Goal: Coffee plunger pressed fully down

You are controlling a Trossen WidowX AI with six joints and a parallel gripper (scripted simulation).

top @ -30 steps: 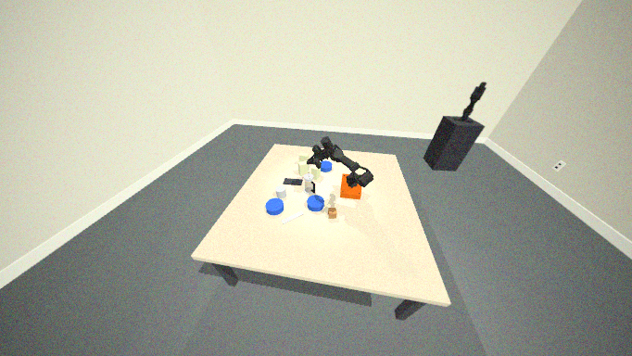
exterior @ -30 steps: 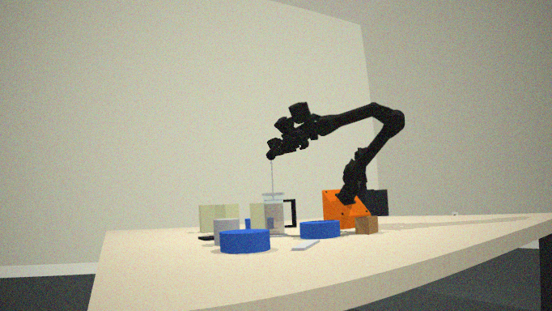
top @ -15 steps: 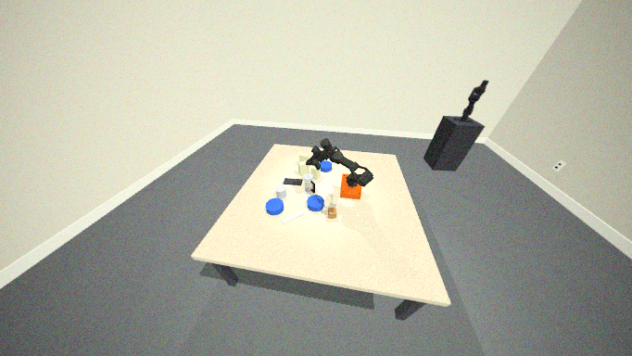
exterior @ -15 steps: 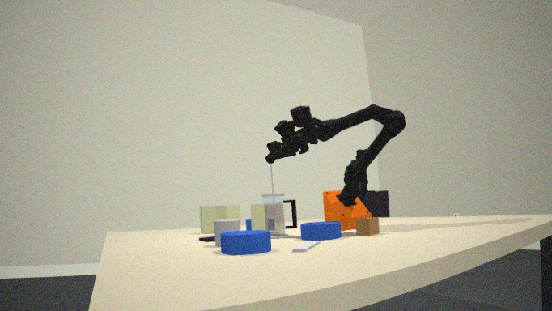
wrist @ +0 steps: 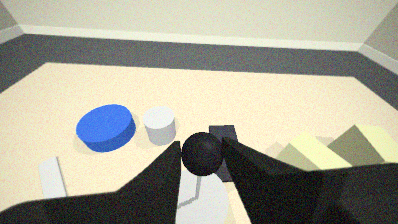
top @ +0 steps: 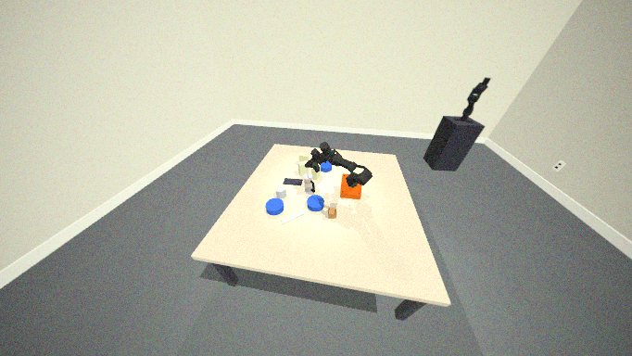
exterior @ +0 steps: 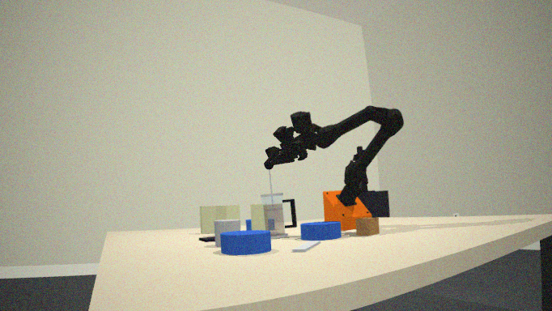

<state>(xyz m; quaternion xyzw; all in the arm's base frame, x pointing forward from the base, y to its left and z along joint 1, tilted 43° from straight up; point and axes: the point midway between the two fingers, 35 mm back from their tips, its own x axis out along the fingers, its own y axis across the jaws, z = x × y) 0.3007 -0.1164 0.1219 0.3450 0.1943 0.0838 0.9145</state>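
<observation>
Now: the glass coffee press 12 cm below my gripper tip, 2 cm behind it and 1 cm to the left of it. Also, from my gripper tip: dark flat slab (23 cm below, 12 cm ahead, 9 cm to the right); grey cylinder (20 cm below, 18 cm ahead, 7 cm to the left); white flat strip (27 cm to the left, 23 cm below, 6 cm ahead).
</observation>
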